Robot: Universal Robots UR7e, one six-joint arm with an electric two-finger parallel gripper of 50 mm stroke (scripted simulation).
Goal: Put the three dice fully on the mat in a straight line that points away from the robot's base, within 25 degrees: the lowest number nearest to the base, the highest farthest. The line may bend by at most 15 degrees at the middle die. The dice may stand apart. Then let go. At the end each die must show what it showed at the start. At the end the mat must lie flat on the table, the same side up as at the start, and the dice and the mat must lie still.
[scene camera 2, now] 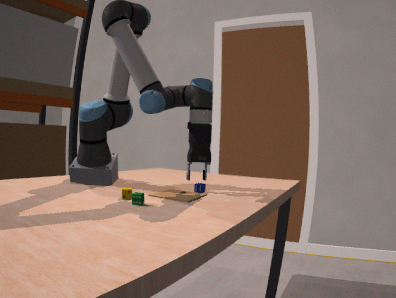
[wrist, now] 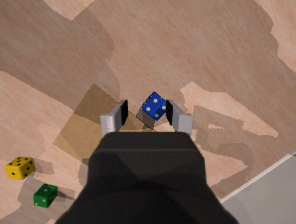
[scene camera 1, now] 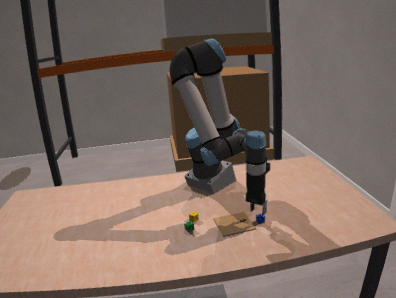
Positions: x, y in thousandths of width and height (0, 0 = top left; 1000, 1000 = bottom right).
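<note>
There is a tan mat (wrist: 272, 609) that I can see, and the same view shows my gripper (wrist: 495, 480). I can see my gripper (scene camera 2: 496, 606) from the scene camera as well.
</note>
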